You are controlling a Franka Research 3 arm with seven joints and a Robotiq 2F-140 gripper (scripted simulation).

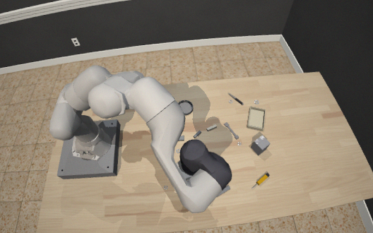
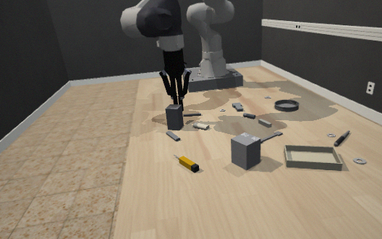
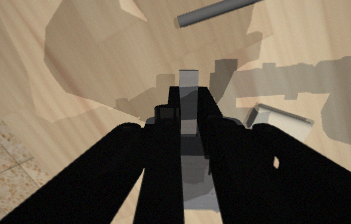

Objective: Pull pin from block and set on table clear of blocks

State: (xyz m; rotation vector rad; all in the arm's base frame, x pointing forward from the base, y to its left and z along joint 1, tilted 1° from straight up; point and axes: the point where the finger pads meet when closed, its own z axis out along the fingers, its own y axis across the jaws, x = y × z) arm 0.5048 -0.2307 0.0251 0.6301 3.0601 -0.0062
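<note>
Now: hand 4 cm short of the dark grey block, 2 cm to the left of it and 3 cm above it. From my hand the other things lie so: lighter grey block (35 cm ahead, 19 cm to the left, 4 cm below); then pale cylinder (8 cm ahead, 8 cm to the left, 8 cm below); then round dish (3 cm behind, 47 cm to the left, 7 cm below).
</note>
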